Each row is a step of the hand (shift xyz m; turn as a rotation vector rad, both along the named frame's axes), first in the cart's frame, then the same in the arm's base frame.
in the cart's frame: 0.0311 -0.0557 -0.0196 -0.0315 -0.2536 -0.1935
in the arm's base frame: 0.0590 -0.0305 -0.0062 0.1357 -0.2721 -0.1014
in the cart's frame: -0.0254 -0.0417 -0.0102 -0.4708 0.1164 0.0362
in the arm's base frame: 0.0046 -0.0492 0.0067 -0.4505 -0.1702 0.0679
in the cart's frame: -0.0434 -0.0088 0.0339 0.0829 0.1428 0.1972
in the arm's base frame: -0.0320 -0.0203 0.0409 -0.0294 0.2195 0.1307
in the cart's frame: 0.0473 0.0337 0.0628 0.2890 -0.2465 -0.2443
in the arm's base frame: 0.0144 0.0730 0.0421 0.3933 -0.1000 -0.1982
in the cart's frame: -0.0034 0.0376 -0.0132 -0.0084 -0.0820 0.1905
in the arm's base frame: -0.0240 0.0220 -0.0233 0.0295 -0.0038 0.2054
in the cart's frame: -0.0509 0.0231 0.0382 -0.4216 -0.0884 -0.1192
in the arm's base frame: -0.0570 0.0008 0.0365 -0.2807 -0.3470 -0.0241
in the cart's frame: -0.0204 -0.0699 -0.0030 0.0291 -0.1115 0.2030
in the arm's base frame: 0.0248 -0.0652 0.0212 0.0763 -0.0003 0.2206
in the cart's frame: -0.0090 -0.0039 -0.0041 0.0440 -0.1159 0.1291
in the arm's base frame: -0.0047 -0.0094 -0.0014 0.0955 -0.0194 0.1501
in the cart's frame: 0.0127 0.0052 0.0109 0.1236 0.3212 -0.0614
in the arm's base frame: 0.0065 0.0148 0.0069 -0.0852 0.2918 -0.1726
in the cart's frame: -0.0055 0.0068 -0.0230 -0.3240 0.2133 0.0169
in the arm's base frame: -0.0070 -0.0056 -0.0229 -0.3878 -0.0197 -0.0010
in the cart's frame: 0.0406 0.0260 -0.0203 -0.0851 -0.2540 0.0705
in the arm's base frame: 0.0187 0.0361 -0.0329 0.0762 -0.2163 0.1553
